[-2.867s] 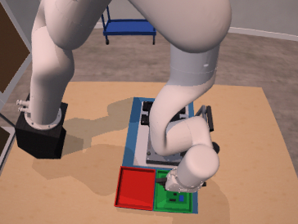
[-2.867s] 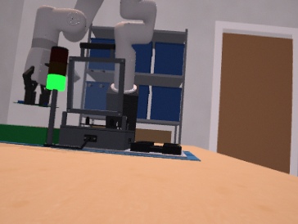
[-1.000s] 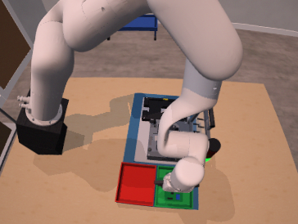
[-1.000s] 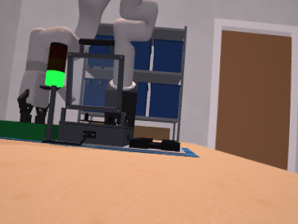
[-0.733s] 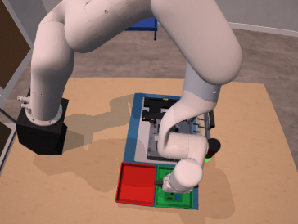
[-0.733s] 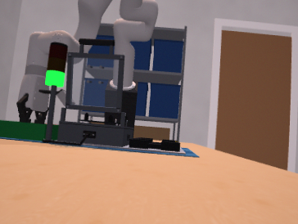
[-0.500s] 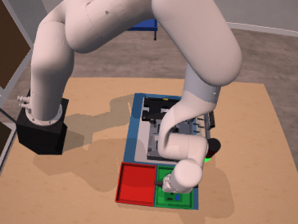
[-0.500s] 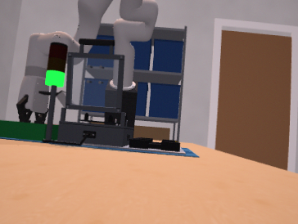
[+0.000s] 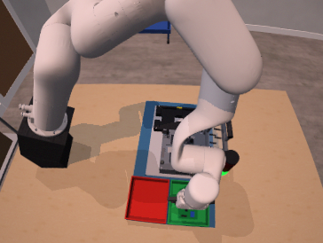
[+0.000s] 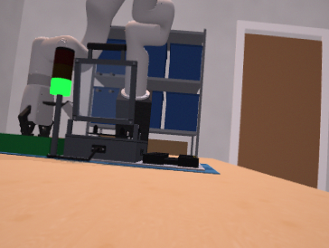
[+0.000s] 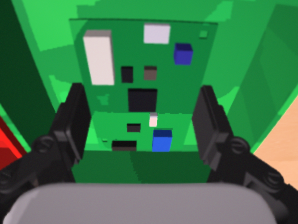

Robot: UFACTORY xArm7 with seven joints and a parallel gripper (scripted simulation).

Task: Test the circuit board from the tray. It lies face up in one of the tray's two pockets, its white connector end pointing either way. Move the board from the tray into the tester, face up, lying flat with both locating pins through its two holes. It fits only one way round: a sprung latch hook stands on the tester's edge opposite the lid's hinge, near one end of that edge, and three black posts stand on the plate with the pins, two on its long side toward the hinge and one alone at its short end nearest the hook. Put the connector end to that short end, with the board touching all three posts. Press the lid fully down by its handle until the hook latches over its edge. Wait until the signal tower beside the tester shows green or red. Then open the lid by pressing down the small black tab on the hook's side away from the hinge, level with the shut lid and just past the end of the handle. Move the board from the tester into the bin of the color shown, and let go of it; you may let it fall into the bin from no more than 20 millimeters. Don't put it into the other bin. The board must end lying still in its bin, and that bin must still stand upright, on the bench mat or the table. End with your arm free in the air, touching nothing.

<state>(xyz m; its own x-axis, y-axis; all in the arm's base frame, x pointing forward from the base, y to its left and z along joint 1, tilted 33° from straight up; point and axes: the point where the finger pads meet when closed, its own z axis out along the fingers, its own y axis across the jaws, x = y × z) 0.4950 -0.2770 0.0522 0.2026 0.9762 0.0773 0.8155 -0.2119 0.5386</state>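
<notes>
Right now my hand is 10 mm above the green bin. The rest, counted from my hand: red bin: 150 mm behind, 40 mm to the left, 10 mm below; then tester's plate: 210 mm to the left, 50 mm above, 10 mm ahead; then green circuit board: 10 mm below.
</notes>
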